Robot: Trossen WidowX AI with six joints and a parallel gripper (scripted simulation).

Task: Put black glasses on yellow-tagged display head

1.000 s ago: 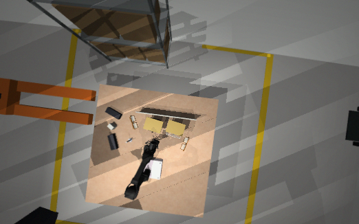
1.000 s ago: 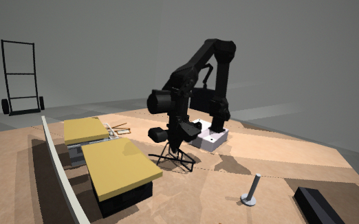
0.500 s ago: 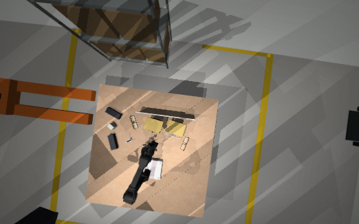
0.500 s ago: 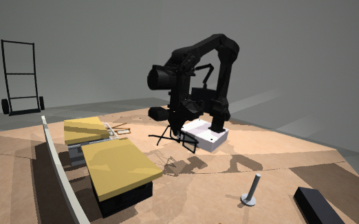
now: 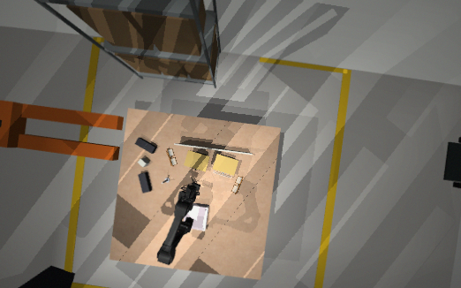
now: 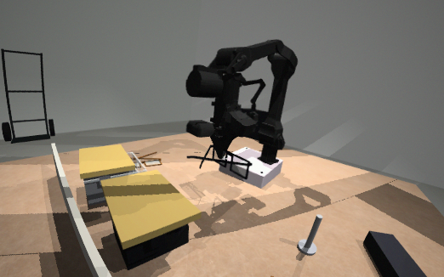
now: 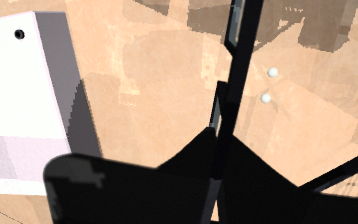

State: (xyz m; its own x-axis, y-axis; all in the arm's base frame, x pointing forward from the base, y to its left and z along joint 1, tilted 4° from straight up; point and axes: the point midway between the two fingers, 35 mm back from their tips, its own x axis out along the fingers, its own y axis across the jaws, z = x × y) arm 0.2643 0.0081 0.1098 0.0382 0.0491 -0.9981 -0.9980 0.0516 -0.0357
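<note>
Now: the grey peg 2 cm behind my gripper tip, 27 cm to the left of it and 9 cm below it. The rest, counted from my gripper tip: white cube (7 cm ahead, 49 cm to the left, 9 cm below); long white rail (35 cm ahead, 4 cm to the right, 6 cm below).
</note>
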